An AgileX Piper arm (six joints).
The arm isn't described. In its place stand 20 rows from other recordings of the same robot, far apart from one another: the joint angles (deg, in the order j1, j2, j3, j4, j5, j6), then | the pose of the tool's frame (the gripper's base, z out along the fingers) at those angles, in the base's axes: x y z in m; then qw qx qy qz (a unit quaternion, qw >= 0).
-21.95 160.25 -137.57 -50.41 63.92 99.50 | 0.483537, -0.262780, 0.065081, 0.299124, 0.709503, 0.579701, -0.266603
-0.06 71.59 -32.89 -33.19 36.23 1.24 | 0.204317, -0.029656, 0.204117, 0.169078, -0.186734, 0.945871, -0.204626
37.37 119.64 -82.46 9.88 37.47 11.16 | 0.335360, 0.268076, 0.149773, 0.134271, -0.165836, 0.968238, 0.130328
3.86 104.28 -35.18 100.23 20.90 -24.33 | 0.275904, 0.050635, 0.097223, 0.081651, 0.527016, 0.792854, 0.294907
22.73 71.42 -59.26 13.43 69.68 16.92 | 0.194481, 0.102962, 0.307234, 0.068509, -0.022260, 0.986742, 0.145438
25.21 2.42 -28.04 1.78 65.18 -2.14 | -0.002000, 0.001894, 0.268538, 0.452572, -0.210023, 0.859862, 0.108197
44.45 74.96 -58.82 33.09 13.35 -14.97 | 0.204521, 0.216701, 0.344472, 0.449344, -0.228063, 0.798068, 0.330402
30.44 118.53 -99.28 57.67 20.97 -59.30 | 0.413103, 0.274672, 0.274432, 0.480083, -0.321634, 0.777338, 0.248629
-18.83 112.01 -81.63 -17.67 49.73 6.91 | 0.374048, -0.149822, 0.197733, 0.113913, 0.137073, 0.973739, -0.141657
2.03 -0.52 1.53 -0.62 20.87 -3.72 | 0.052931, 0.001525, 0.171988, 0.595498, -0.043197, 0.802083, -0.013343
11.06 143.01 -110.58 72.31 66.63 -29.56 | 0.477236, 0.174375, 0.126897, 0.057411, -0.042738, 0.844592, 0.530606
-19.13 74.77 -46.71 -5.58 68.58 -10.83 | 0.186201, -0.073306, 0.237030, 0.025484, -0.053898, -0.997427, 0.039820
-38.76 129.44 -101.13 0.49 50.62 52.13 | 0.369512, -0.295900, 0.150072, 0.138370, 0.707139, 0.693118, 0.019895
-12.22 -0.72 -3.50 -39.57 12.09 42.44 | 0.047580, -0.022728, 0.219675, 0.698904, 0.143383, 0.693412, -0.100770
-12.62 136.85 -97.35 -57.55 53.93 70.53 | 0.448335, -0.163986, 0.101168, 0.200709, 0.373579, 0.840180, -0.338013
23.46 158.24 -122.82 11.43 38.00 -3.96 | 0.489088, 0.224358, 0.000142, 0.170872, -0.167923, 0.965143, 0.105371
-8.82 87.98 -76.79 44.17 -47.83 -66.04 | 0.334950, -0.099530, 0.442894, 0.741834, 0.132181, 0.504467, -0.421573
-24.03 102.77 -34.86 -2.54 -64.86 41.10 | 0.298051, -0.128891, 0.179697, 0.709813, 0.356320, 0.596872, 0.113780
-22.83 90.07 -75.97 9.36 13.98 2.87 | 0.345896, -0.141735, 0.351998, 0.551590, 0.238731, 0.798409, -0.036043
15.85 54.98 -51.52 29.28 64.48 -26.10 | 0.143666, 0.082540, 0.334581, 0.247509, -0.287696, 0.897153, 0.226023
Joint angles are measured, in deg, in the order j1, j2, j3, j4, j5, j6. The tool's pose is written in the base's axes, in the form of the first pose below.
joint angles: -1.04, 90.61, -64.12, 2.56, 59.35, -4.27
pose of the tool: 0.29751, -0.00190, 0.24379, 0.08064, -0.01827, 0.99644, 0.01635
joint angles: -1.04, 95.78, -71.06, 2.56, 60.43, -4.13
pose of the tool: 0.32592, -0.00238, 0.24656, 0.08663, -0.01754, 0.99595, 0.01641
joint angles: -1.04, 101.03, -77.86, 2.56, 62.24, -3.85
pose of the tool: 0.35222, -0.00280, 0.24582, 0.08434, -0.01571, 0.99617, 0.01699
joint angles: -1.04, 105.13, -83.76, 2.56, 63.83, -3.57
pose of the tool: 0.37328, -0.00313, 0.24634, 0.08613, -0.01389, 0.99604, 0.01737
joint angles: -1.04, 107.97, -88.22, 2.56, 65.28, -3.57
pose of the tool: 0.38771, -0.00335, 0.24757, 0.08762, -0.01445, 0.99590, 0.01752
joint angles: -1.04, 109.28, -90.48, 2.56, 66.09, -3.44
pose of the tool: 0.39444, -0.00344, 0.24883, 0.08882, -0.01364, 0.99580, 0.01768
